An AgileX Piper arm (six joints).
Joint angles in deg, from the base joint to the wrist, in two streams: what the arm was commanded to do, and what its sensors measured. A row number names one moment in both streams.
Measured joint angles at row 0: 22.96 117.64 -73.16 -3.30 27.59 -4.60
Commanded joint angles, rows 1 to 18: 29.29 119.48 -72.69 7.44 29.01 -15.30; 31.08 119.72 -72.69 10.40 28.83 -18.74; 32.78 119.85 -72.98 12.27 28.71 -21.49; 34.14 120.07 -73.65 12.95 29.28 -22.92; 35.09 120.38 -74.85 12.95 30.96 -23.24; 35.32 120.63 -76.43 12.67 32.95 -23.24; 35.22 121.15 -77.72 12.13 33.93 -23.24; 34.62 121.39 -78.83 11.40 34.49 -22.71; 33.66 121.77 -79.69 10.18 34.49 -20.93; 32.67 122.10 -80.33 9.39 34.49 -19.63; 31.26 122.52 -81.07 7.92 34.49 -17.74; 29.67 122.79 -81.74 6.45 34.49 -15.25; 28.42 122.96 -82.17 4.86 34.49 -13.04; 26.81 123.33 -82.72 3.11 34.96 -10.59; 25.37 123.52 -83.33 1.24 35.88 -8.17; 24.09 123.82 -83.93 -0.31 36.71 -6.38; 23.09 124.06 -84.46 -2.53 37.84 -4.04; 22.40 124.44 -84.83 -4.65 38.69 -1.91
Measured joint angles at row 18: 26.74 122.83 -83.40 4.36 34.53 -9.94
